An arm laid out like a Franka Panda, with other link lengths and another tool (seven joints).
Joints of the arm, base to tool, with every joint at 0 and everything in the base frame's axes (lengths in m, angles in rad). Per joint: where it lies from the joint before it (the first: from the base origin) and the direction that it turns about. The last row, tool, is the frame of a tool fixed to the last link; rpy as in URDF.
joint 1: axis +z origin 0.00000 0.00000 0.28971
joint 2: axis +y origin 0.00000 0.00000 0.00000
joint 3: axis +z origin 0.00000 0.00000 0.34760
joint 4: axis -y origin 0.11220 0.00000 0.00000
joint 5: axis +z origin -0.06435 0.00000 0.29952
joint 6: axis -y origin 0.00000 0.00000 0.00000
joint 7: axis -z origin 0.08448 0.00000 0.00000
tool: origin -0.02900 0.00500 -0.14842 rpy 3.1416 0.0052 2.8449
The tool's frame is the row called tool.
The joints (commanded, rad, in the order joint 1, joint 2, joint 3, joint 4, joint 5, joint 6, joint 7), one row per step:
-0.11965 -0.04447 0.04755 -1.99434 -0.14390 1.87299 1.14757
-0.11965 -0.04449 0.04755 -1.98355 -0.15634 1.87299 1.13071
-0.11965 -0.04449 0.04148 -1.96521 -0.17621 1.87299 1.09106
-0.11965 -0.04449 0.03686 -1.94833 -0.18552 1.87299 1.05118
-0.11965 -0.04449 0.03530 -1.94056 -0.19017 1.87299 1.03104
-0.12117 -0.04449 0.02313 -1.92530 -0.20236 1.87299 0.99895
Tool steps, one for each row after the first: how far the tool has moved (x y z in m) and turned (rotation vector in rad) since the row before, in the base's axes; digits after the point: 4 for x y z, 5 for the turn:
0.0016 -0.0018 0.0039 -0.01102 -0.00758 0.02121
0.0021 -0.0058 0.0068 -0.01711 -0.01074 0.04004
0.0019 -0.0039 0.0063 -0.00798 -0.00935 0.03778
0.0008 -0.0016 0.0029 -0.00423 -0.00381 0.01976
0.0012 -0.0086 0.0058 -0.01152 -0.00824 0.02167

